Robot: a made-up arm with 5 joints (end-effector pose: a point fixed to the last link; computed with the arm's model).
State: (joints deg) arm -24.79 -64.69 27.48 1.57 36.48
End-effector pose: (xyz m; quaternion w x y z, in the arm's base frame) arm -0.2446 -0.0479 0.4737 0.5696 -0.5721 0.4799 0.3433
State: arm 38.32 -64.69 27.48 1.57 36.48
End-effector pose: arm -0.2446 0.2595 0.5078 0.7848 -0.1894 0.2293 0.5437
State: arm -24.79 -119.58 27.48 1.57 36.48
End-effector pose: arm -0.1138 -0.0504 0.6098 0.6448 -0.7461 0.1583 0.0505
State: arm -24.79 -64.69 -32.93 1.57 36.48
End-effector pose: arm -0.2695 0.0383 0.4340 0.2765 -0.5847 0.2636 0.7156
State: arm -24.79 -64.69 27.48 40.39 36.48
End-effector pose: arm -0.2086 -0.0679 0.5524 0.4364 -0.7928 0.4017 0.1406
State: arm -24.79 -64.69 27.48 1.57 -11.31
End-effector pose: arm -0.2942 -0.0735 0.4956 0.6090 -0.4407 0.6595 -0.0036
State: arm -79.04 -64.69 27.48 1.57 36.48
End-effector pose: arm -0.2446 -0.2125 0.6870 0.2461 -0.7689 0.5837 0.0867
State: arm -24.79 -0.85 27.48 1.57 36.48
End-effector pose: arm -0.4509 -0.0004 0.5197 0.3237 -0.2122 0.7144 0.5830
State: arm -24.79 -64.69 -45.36 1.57 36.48
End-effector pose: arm -0.2858 0.0512 0.4303 0.2038 -0.5669 0.2078 0.7707
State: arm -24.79 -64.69 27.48 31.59 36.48
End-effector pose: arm -0.2145 -0.0679 0.5328 0.4716 -0.7499 0.4238 0.1888
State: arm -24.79 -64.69 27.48 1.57 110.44
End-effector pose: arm -0.2445 0.0395 0.4574 0.3241 -0.5794 0.0556 0.7457
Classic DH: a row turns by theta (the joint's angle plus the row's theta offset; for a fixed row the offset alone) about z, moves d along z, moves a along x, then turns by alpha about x. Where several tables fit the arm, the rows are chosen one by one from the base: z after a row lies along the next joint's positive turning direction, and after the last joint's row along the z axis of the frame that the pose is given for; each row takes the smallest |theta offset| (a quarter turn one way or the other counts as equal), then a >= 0, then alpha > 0; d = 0 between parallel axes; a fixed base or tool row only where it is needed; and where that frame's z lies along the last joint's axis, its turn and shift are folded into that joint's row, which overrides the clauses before.
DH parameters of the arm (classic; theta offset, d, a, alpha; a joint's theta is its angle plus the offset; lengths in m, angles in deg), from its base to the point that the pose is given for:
base (fixed): 90 0.741 0.078 90
joint 1: -74.73 -0.2928 0.0893 -79.22
joint 2: -19.44 0.0066 -0.0149 -108.76
joint 3: 18.72 0.0933 0.0104 -81.6
joint 4: -20.57 -0.0324 0.0297 -97.32
joint 5: 12.34 -0.0828 0.0641 -83.58
tool (fixed): 53.97 -0.037 0 0

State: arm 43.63 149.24 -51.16 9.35 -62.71
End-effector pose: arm -0.2257 -0.0177 0.7075 0.7294 -0.0842 0.0305 -0.6782
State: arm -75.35 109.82 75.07 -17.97 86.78
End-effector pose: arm -0.3905 0.1360 0.8183 0.1464 0.4876 0.8535 0.1108
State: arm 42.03 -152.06 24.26 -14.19 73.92
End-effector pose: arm -0.0821 0.1057 0.6779 0.8301 -0.5167 -0.1993 0.0652
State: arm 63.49 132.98 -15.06 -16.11 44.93
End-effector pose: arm -0.2237 -0.0470 0.7580 0.7530 -0.5185 0.0680 -0.3994
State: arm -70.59 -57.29 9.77 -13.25 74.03
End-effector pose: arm -0.2926 -0.1638 0.5517 0.2312 -0.5587 0.5157 0.6070
